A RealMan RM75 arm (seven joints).
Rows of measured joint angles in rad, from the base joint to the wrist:
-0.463 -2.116 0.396 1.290 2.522 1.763 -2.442
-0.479 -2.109 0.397 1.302 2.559 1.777 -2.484
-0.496 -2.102 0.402 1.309 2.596 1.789 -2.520
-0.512 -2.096 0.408 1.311 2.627 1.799 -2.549
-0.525 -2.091 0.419 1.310 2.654 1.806 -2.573
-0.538 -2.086 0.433 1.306 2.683 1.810 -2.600
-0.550 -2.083 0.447 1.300 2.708 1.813 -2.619
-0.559 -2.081 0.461 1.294 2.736 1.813 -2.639
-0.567 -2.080 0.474 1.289 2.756 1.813 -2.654
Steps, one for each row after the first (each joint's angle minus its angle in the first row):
-0.016 0.007 0.001 0.012 0.037 0.014 -0.042
-0.033 0.014 0.006 0.019 0.074 0.026 -0.078
-0.049 0.020 0.012 0.021 0.105 0.036 -0.107
-0.062 0.025 0.023 0.020 0.132 0.043 -0.131
-0.075 0.030 0.037 0.016 0.161 0.047 -0.158
-0.087 0.033 0.051 0.010 0.186 0.050 -0.177
-0.096 0.035 0.065 0.004 0.214 0.050 -0.197
-0.104 0.036 0.078 -0.001 0.234 0.050 -0.212

